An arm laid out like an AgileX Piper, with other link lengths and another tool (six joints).
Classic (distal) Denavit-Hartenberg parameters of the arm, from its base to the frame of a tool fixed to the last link. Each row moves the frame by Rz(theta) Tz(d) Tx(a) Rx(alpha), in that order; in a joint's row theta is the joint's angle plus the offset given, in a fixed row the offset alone. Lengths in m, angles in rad.
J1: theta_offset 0  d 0.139  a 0  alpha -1.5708
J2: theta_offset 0.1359  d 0  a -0.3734  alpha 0
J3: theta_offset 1.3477  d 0  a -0.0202  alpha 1.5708
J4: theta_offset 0  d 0.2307  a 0  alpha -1.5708
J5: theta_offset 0  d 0  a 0  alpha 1.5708
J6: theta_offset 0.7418  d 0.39  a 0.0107  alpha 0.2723
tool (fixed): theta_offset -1.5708  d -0.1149  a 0  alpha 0
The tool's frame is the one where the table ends.
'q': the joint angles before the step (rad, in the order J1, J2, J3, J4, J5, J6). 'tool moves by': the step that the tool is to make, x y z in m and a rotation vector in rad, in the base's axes. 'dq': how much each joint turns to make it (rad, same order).
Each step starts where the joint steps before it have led.
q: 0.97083 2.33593 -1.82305 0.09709 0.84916 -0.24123
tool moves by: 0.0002 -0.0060 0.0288 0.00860 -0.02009 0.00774
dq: -0.00237 -0.05479 0.00017 -0.01344 0.03645 -0.00196
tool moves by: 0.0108 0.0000 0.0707 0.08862 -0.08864 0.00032
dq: -0.00653 -0.11920 -0.00004 -0.02349 -0.00410 0.00009
